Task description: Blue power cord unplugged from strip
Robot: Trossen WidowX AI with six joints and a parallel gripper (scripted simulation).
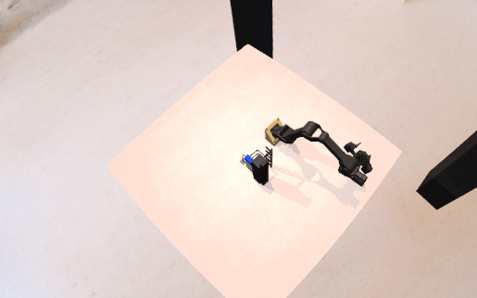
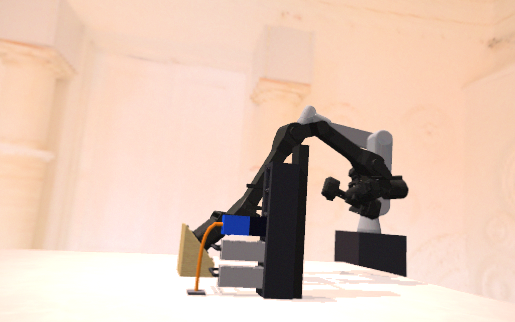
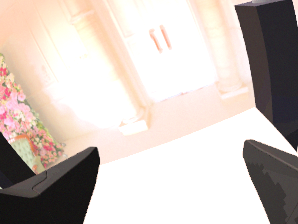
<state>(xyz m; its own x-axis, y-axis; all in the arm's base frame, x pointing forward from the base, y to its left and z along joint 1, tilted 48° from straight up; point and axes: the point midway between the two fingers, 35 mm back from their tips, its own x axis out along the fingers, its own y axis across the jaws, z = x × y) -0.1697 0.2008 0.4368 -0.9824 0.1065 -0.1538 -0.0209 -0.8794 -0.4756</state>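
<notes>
My gripper tip is now 45 cm short of the blue plug, 40 cm to the left of it and 8 cm above it.
</notes>
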